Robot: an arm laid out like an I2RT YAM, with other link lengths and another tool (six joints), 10 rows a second.
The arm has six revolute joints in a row. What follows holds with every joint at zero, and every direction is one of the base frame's. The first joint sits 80.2 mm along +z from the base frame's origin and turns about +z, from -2.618 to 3.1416 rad. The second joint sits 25 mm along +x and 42.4 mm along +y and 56.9 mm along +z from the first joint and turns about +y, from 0 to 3.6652 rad. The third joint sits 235 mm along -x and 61.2 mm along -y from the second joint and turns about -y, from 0 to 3.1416 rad. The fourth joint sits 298.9 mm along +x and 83.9 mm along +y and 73.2 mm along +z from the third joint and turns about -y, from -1.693 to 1.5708 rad. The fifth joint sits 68.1 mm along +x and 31.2 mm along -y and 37.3 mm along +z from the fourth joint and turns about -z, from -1.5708 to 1.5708 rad. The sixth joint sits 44.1 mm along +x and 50.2 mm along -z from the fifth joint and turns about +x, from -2.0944 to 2.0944 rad. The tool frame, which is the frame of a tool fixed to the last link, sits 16 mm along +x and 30 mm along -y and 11 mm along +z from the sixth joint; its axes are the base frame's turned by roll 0.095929, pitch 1.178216 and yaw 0.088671 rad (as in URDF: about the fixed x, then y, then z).
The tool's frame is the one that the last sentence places.
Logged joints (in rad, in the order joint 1, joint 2, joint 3, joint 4, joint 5, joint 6), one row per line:
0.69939 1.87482 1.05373 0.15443 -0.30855 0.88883
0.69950 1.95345 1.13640 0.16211 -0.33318 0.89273
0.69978 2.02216 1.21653 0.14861 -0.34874 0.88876
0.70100 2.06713 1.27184 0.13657 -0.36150 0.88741
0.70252 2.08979 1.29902 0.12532 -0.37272 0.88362
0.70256 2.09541 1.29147 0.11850 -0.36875 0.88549
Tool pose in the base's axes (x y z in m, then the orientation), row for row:
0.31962 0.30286 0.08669 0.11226 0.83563 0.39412 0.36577
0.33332 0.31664 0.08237 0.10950 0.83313 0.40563 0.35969
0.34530 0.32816 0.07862 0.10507 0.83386 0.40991 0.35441
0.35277 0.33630 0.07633 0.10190 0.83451 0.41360 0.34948
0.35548 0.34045 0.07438 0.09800 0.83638 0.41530 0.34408
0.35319 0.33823 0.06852 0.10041 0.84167 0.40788 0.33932
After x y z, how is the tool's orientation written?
As a quaternion, x y z w.
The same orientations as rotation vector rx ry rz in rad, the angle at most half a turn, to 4 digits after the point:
0.2886 2.1483 1.0132
0.2823 2.1480 1.0458
0.2716 2.1554 1.0595
0.2640 2.1622 1.0716
0.2546 2.1727 1.0788
0.2614 2.1914 1.0620

